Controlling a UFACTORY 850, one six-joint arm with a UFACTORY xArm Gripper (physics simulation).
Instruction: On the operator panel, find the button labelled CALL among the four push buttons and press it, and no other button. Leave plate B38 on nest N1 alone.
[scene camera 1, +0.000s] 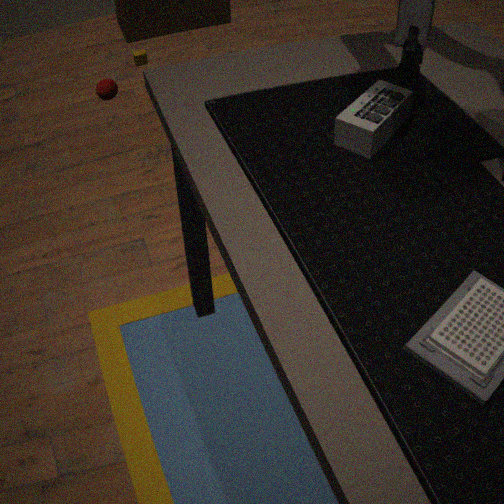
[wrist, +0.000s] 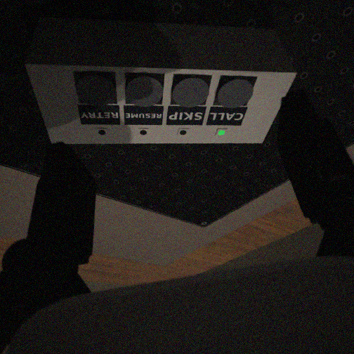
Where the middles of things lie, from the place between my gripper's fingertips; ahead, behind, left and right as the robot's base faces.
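I am looking at my gripper and the operator panel (scene camera 1: 353, 132). My gripper is 3 cm to the left of the panel and 4 cm short of it, and it is 10 cm above the panel.
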